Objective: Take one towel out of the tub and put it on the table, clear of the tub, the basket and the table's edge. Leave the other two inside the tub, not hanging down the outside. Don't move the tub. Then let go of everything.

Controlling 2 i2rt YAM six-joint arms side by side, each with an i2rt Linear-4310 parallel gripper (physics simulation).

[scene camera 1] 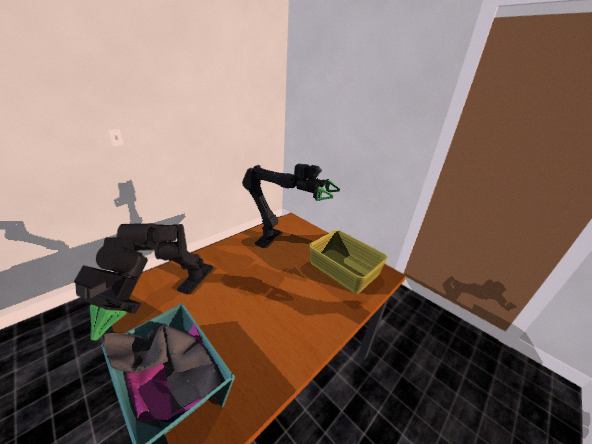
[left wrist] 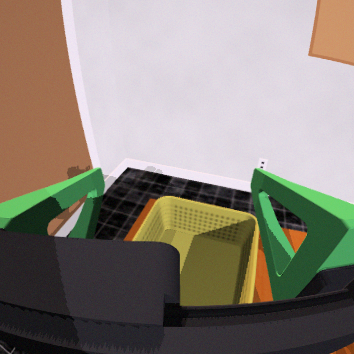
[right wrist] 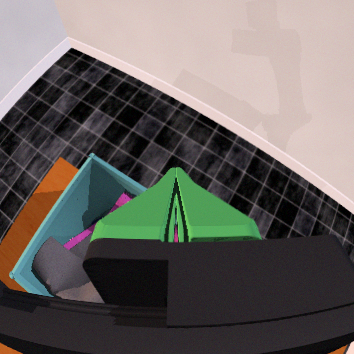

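The teal tub stands at the table's near left in scene camera 1. Inside are a brownish towel, a dark grey towel and a magenta towel. The brownish towel reaches up to the tub's left rim. My right gripper is shut and empty, tips pointing down near the tub's left corner; its exact height above the rim is unclear. My left gripper is open and empty, high up, far from the tub.
A yellow basket stands at the far right of the wooden table, below the left gripper. The tub stands near the table's edge. The dark tiled floor lies beyond the table's edges. Walls rise behind both arms.
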